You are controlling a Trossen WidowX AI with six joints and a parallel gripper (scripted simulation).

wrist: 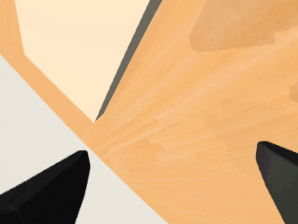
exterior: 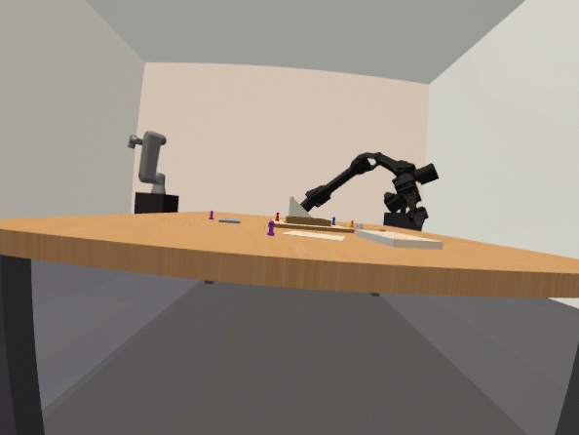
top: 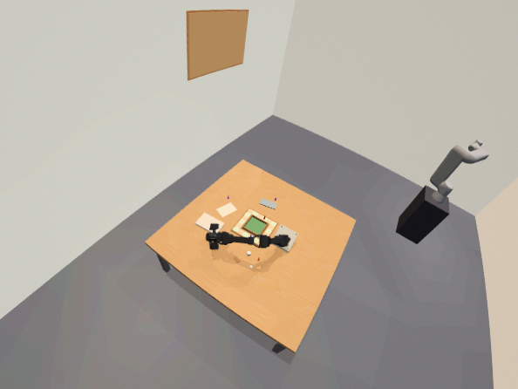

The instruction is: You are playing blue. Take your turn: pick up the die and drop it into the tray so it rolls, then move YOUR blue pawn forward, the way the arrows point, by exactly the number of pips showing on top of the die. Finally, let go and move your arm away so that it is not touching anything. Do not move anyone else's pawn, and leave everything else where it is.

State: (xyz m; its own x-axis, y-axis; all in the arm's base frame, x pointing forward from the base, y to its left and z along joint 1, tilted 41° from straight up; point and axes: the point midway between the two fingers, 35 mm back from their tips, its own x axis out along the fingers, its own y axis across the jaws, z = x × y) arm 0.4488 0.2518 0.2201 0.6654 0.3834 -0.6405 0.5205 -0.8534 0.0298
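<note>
The white die is 300 mm behind my gripper tip, 90 mm to the right of it and 50 mm below it. The rest, counted from my gripper tip: blue pawn 230 mm behind, 210 mm to the right, 40 mm below; then green tray 200 mm behind, 330 mm to the right, 60 mm below; then cream sheet 90 mm ahead, 320 mm to the right, 60 mm below.
</note>
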